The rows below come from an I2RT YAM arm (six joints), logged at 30 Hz.
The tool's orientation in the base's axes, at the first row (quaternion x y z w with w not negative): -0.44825, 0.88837, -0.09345, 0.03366
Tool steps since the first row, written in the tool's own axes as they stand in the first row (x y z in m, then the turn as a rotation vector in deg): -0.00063, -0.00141, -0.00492, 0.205, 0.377, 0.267; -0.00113, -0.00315, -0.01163, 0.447, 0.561, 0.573; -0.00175, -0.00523, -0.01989, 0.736, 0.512, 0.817; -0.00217, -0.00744, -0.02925, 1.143, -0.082, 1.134; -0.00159, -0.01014, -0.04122, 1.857, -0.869, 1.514; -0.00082, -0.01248, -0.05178, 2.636, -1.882, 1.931
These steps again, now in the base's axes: 0.00078, 0.00036, 0.00508, -0.382, 0.018, -0.331; 0.00149, 0.00066, 0.01199, -0.627, -0.111, -0.661; 0.00232, 0.00107, 0.02048, -0.726, -0.404, -0.884; 0.00297, 0.00140, 0.03008, -0.453, -1.119, -1.068; 0.00304, 0.00099, 0.04236, -0.203, -2.201, -1.269; 0.00291, 0.00045, 0.05319, 0.194, -3.471, -1.460
